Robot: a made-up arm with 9 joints. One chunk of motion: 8 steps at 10 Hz.
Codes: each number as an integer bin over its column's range. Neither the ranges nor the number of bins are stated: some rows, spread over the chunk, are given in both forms.
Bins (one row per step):
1: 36 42 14 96 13 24
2: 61 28 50 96 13 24
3: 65 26 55 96 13 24
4: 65 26 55 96 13 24
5: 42 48 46 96 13 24
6: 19 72 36 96 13 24
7: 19 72 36 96 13 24
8: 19 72 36 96 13 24
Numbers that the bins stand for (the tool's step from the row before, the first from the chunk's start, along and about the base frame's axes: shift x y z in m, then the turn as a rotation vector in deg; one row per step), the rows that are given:
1: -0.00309 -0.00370 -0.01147 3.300 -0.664 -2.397
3: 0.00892 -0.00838 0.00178 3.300 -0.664 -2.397
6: -0.01013 0.00509 -0.00436 3.300 -0.664 -2.397
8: -0.01013 0.00509 -0.00436 3.300 -0.664 -2.397
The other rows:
2: 0.00726 -0.00780 0.00016 3.300 -0.664 -2.397
4: 0.00892 -0.00838 0.00178 3.300 -0.664 -2.397
5: -0.00061 -0.00194 -0.00113 3.300 -0.664 -2.397
7: -0.01013 0.00509 -0.00436 3.300 -0.664 -2.397

